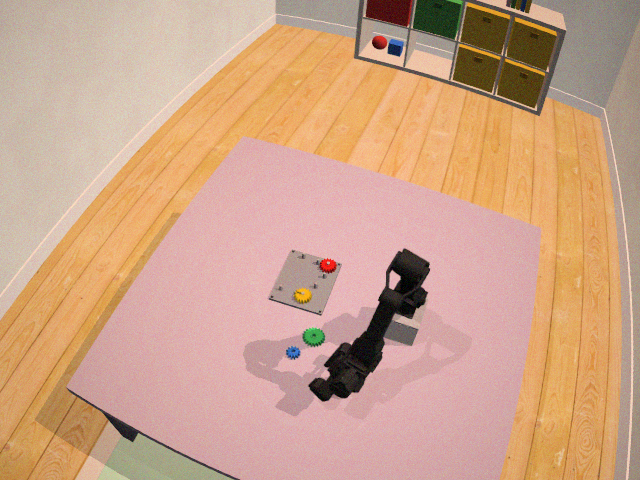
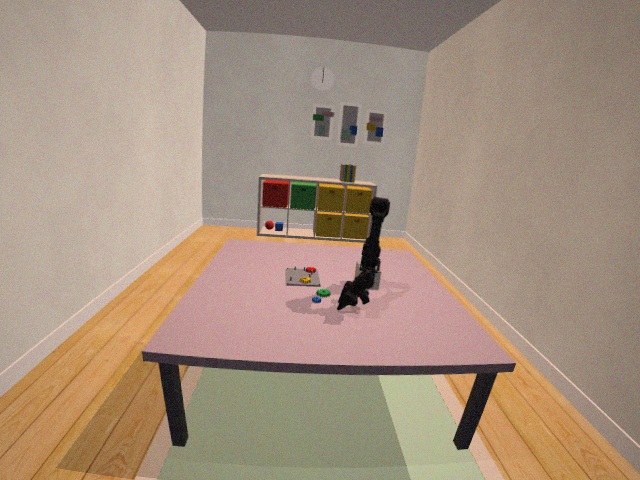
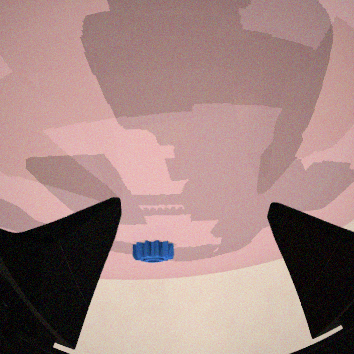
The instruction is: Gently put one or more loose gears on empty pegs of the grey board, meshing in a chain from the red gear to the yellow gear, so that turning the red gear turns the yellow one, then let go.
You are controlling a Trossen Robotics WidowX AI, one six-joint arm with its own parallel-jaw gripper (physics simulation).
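Pixels of known places: gripper, fingertip midpoint: (image 1: 317, 376) (image 2: 338, 306) (image 3: 198, 208); arm's base, origin of the base link: (image 1: 405, 306).
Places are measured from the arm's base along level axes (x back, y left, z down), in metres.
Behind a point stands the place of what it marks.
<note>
The grey board (image 1: 292, 271) {x -0.378, y -0.051, z 0.098 m} (image 2: 294, 277) {x -0.367, y -0.012, z 0.098 m} lies flat on the table. The red gear (image 1: 327, 266) {x -0.282, y -0.106, z 0.082 m} (image 2: 310, 269) {x -0.287, y -0.100, z 0.082 m} sits on it at the back right, and the yellow gear (image 1: 302, 296) {x -0.306, y 0.035, z 0.082 m} (image 2: 305, 280) {x -0.309, y 0.046, z 0.085 m} nearer the front. Several pegs stand empty. The loose green gear (image 1: 308, 339) {x -0.229, y 0.163, z 0.091 m} (image 2: 319, 293) {x -0.239, y 0.166, z 0.092 m} lies flat in front of the board. The smaller blue gear (image 1: 289, 353) {x -0.259, y 0.231, z 0.091 m} (image 2: 316, 300) {x -0.253, y 0.234, z 0.094 m} (image 3: 153, 251) {x -0.238, y 0.224, z 0.095 m} lies in front and to the left of it. My gripper (image 1: 320, 390) (image 2: 341, 306) {x -0.159, y 0.264, z 0.099 m} (image 3: 198, 208) {x -0.159, y 0.264, z 0.099 m} is open and empty above the table, to the right of and nearer the front than both loose gears.
The arm's grey base block (image 1: 403, 331) {x 0.021, y 0.056, z 0.041 m} (image 2: 375, 282) {x 0.039, y 0.056, z 0.066 m} stands right of the board. The arm's shadow falls around the loose gears on the pink table (image 1: 206, 320) {x -0.538, y 0.234, z 0.105 m} (image 2: 248, 330) {x -0.504, y 0.495, z 0.106 m}. A shelf unit (image 1: 552, 67) (image 2: 258, 206) stands beyond the table.
</note>
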